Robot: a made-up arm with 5 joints.
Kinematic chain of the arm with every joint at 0, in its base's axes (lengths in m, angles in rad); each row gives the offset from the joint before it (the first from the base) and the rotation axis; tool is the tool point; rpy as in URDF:
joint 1: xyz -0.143 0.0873 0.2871 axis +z
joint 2: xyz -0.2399 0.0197 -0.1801 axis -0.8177 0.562 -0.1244
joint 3: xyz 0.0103 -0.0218 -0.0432 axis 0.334 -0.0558 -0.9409
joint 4: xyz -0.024 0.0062 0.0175 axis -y
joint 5: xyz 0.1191 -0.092 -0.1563 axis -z
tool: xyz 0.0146 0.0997 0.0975 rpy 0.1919 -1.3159 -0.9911
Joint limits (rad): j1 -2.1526..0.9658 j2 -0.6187..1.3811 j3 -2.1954..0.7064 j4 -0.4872..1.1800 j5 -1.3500..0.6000
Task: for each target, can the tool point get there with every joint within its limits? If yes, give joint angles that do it. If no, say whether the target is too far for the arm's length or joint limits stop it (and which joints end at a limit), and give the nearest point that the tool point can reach.
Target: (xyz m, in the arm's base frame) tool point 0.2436 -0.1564 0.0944
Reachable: no: joint limits stop it (at a limit: joint 1, joint 2, joint 5) | nearest point 0.0827 0.1119 0.0809 | short by 0.313 m
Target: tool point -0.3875 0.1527 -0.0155
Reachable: yes | joints -0.3795 0.5576 -1.3041 -0.3044 -0.2735
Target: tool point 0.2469 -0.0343 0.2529
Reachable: no: joint limits stop it (at a limit: joint 1, joint 2, joint 5) | nearest point 0.0981 0.1429 0.1513 | short by 0.253 m
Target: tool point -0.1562 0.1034 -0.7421
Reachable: no: too far | nearest point -0.2635 0.2342 -0.0911 | short by 0.673 m
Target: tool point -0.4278 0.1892 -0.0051
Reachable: yes | joints -0.2315 1.1932 -1.6249 0.4911 0.0832
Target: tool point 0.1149 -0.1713 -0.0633
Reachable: no: joint limits stop it (at a limit: joint 1, joint 3, joint 5) | nearest point -0.1089 -0.1400 0.0215 | short by 0.241 m
